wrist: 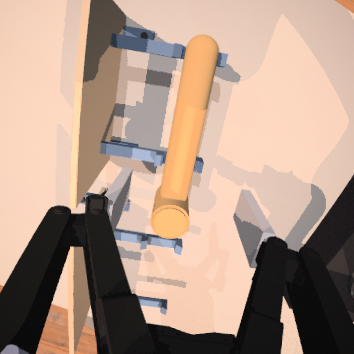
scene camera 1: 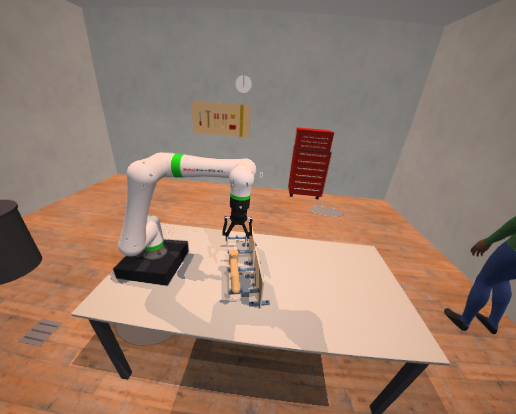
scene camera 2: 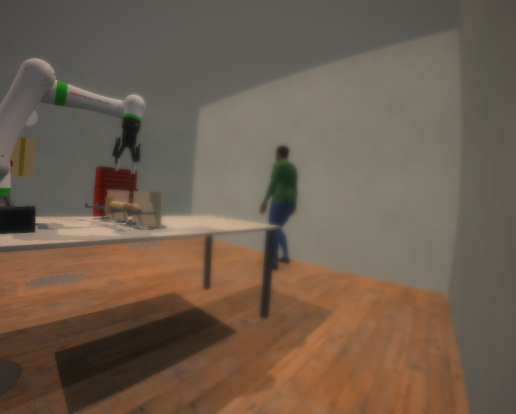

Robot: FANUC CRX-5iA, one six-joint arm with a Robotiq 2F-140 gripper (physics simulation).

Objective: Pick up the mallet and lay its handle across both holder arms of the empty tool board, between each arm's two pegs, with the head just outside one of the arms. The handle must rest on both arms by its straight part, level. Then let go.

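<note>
The tan mallet lies with its handle across two blue holder arms of an upright tool board. In the wrist view the handle crosses the upper arm near its free end and the second arm between its raised pegs. The handle looks about level. The round head is just outside the second arm, on the gripper's side. My gripper is open and empty above the head end, its fingers apart from the mallet. Contact under the handle is partly hidden.
More blue arms stick out beyond the mallet head, along the same row. The board stands upright close by the left finger in the wrist view. All stand on the pale table. A person stands beyond the table.
</note>
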